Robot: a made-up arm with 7 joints.
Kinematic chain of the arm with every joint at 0, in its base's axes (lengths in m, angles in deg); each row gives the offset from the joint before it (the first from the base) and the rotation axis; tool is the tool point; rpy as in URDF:
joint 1: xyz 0 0 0.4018 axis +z
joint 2: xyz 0 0 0 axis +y
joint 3: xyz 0 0 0.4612 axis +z
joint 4: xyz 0.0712 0 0 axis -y
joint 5: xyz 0.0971 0 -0.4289 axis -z
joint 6: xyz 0 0 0 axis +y
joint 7: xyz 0.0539 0 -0.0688 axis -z
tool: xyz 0 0 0 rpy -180 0 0
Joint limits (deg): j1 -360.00..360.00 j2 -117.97..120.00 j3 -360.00..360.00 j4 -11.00..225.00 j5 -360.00..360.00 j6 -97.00..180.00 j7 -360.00..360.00
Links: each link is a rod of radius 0.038 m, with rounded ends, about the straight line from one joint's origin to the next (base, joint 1, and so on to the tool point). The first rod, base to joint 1, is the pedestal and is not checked.
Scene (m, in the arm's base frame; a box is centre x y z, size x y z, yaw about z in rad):
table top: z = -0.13
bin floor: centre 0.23 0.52 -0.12 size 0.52 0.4 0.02 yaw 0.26
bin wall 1: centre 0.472 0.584 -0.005 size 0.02 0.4 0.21 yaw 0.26
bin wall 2: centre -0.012 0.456 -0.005 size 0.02 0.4 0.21 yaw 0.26
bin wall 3: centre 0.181 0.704 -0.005 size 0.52 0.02 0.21 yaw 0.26
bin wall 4: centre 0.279 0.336 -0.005 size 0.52 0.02 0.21 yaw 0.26
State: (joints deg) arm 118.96 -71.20 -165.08 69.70 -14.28 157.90 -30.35
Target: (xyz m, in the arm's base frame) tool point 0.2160 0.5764 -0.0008
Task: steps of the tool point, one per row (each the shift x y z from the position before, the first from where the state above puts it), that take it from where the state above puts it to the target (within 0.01 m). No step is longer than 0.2 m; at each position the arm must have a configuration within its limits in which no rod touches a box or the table.
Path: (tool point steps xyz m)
1: 0.1518 0.1263 -0.0143
2: 0.1045 0.1659 0.0075
3: 0.0512 0.1806 0.0257
4: 0.0034 0.1723 0.0372
5: -0.1089 0.1401 0.0241
6: -0.1399 0.1008 0.0226
7: -0.1571 0.0553 0.0208
8: 0.0058 0.0105 -0.1135
9: -0.0058 -0.0105 -0.1175

